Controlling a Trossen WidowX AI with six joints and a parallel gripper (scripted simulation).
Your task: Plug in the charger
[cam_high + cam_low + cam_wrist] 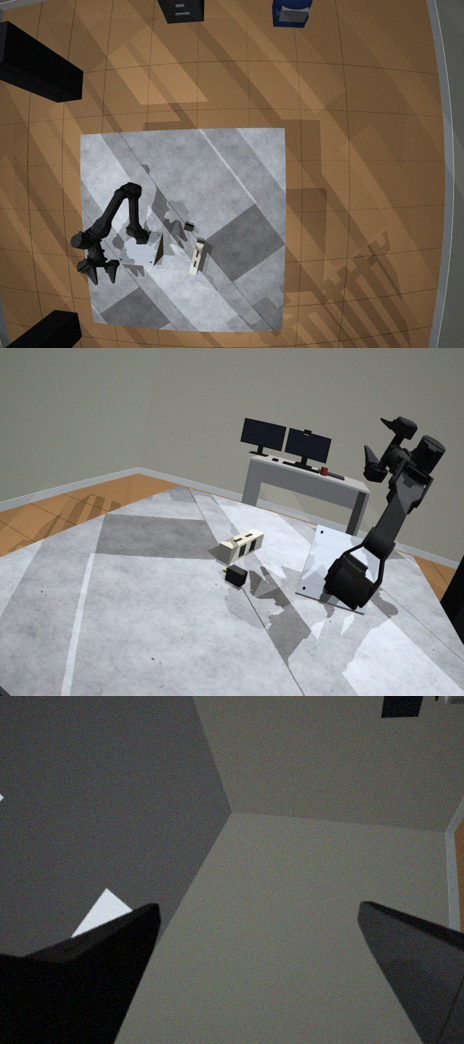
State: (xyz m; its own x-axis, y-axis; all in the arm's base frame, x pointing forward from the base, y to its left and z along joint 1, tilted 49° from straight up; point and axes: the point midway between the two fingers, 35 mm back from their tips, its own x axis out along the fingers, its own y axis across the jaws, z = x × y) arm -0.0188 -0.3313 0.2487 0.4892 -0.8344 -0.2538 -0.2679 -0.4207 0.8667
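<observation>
Now: gripper tip 270 mm short of the two-prong charger, 110 mm to the right of it and 460 mm above it.
</observation>
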